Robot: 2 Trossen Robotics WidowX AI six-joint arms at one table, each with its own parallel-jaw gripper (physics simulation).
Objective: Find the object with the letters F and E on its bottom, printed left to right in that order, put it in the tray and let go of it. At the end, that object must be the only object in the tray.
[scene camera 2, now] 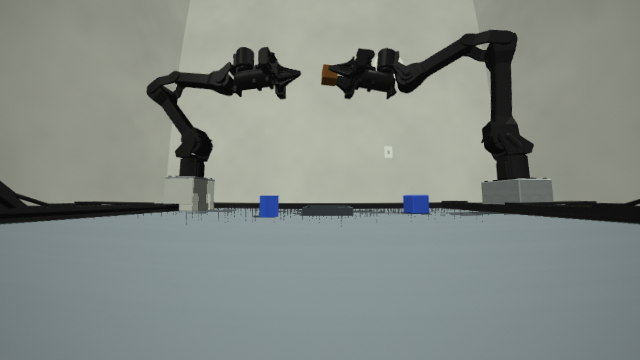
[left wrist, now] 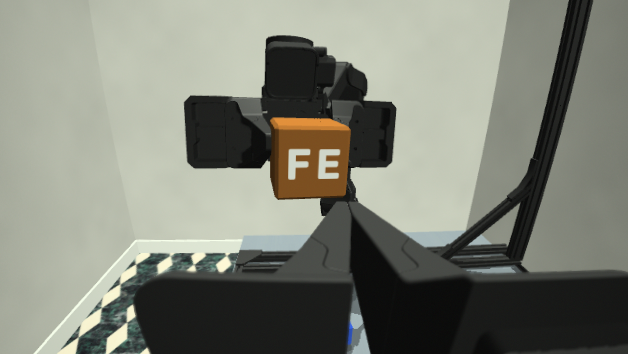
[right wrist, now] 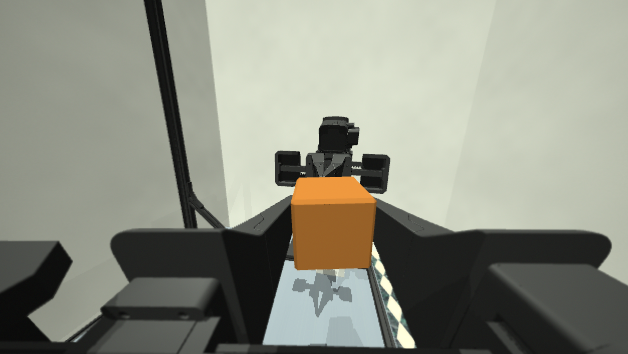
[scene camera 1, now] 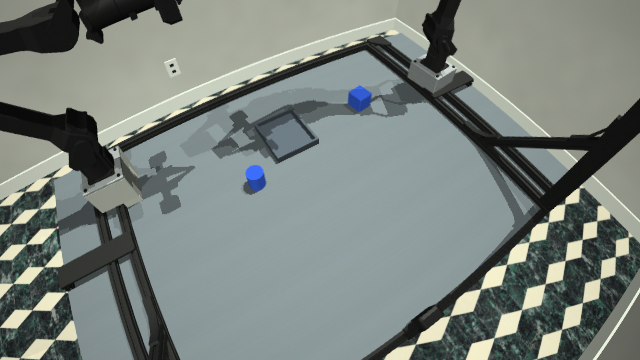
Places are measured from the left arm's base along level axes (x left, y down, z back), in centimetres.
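Where they show: left gripper, fingertip midpoint: (scene camera 2: 300, 73) (left wrist: 345, 212); right gripper, fingertip midpoint: (scene camera 2: 327, 72) (left wrist: 307, 143) (right wrist: 329, 201); left arm's base, link origin: (scene camera 2: 191, 178) (scene camera 1: 100, 169); right arm's base, link origin: (scene camera 2: 513, 180) (scene camera 1: 434, 64).
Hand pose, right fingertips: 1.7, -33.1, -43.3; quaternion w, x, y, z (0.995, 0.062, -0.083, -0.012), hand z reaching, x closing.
Note:
Things, the pixels of their top centre, and the offset from my right fingertips, as dx, dy, dz.
- orange cube, top centre: (right wrist: 330, 183) (left wrist: 306, 119) (scene camera 2: 329, 68) +0.1, -1.4, -0.5
- tray, top centre: (scene camera 1: 285, 130) (scene camera 2: 327, 206) -6.0, +41.2, -0.1
- blue cylinder, top centre: (scene camera 1: 254, 172) (scene camera 2: 269, 195) -15.8, +38.7, +11.8
- blue cube, top centre: (scene camera 1: 360, 92) (scene camera 2: 415, 195) -5.2, +38.6, -22.4
An orange cube (scene camera 2: 327, 75) (left wrist: 311, 162) (right wrist: 333, 235) is held in the air between the fingers of my right gripper (scene camera 2: 334, 75) (right wrist: 329, 201), which is shut on it. In the left wrist view, its face turned away from the right gripper shows white letters F and E, upright, F left of E. My left gripper (scene camera 2: 299, 73) (left wrist: 345, 212) is shut and empty, facing the cube across a gap. The tray (scene camera 1: 298, 152) (scene camera 2: 327, 211) is empty on the table, below both grippers. The cube and right gripper do not show in scene camera 1.
A blue cylinder (scene camera 1: 255, 179) (scene camera 2: 269, 206) stands near the tray, on its left-hand side in the picture. A blue cube (scene camera 1: 359, 99) (scene camera 2: 416, 204) stands to the tray's right, toward the right arm's base. Black frame rails (scene camera 1: 250, 95) edge the table.

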